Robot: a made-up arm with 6 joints.
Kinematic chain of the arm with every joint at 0, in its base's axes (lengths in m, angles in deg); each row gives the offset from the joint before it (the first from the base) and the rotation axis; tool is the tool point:
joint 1: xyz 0 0 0.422 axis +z
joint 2: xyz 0 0 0 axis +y
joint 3: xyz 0 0 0.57 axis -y
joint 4: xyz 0 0 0 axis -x
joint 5: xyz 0.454 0 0 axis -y
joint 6: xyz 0 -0.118 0 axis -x
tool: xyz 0 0 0
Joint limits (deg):
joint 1: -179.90..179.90
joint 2: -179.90..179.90
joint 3: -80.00..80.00
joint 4: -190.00..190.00
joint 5: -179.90..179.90
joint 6: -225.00..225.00
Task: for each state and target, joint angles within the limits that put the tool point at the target. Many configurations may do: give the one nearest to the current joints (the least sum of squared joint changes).
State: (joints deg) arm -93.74 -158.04 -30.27 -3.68 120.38 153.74
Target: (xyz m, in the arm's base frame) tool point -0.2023 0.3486 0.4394
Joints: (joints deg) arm -76.75 -139.97 -45.67 -7.30 120.38 153.74
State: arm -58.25 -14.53 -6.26 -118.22 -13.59 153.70
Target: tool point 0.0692 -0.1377 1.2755
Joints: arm -76.44 -19.85 36.81 -107.25 -13.59 153.70
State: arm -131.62 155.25 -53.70 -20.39 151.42 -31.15
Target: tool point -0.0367 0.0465 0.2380
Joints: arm -130.37 136.21 -60.30 -60.51 151.42 -31.15
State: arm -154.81 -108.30 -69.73 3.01 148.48 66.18
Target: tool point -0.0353 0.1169 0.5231
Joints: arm -124.64 -62.67 -74.46 -35.97 148.48 66.18
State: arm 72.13 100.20 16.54 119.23 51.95 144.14
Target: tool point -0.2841 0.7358 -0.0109
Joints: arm 106.38 92.20 17.74 123.49 51.95 144.14
